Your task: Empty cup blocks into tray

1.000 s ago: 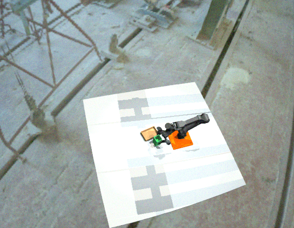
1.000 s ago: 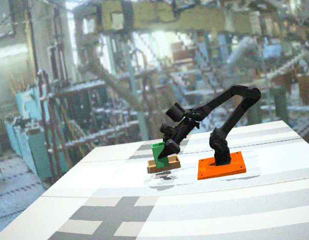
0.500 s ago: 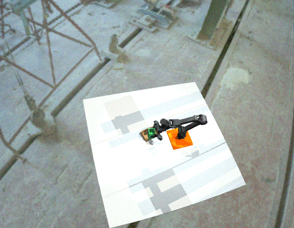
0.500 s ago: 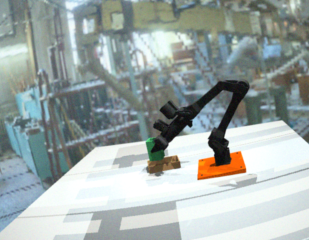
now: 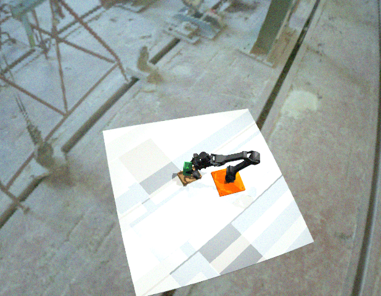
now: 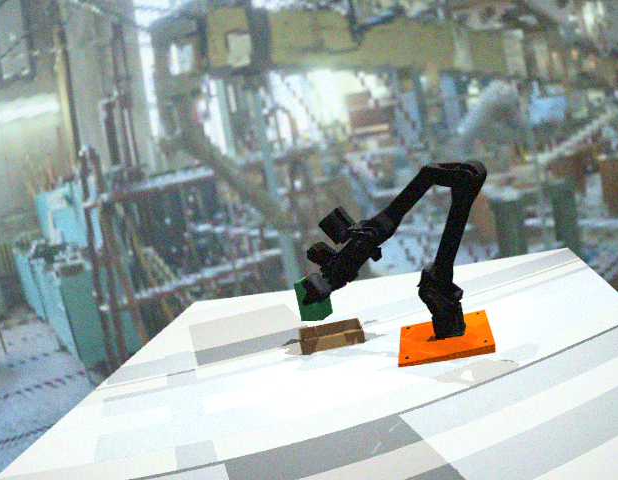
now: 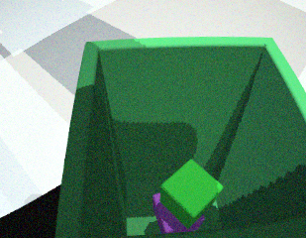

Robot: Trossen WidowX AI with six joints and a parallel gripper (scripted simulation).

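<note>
Now: gripper tip 20 mm past the blue block and 30 mm above it. Round my gripper tip: purple block: 10 mm behind, 20 mm below; then green square cup: 10 mm behind, 20 mm below; then green block: 10 mm behind.
</note>
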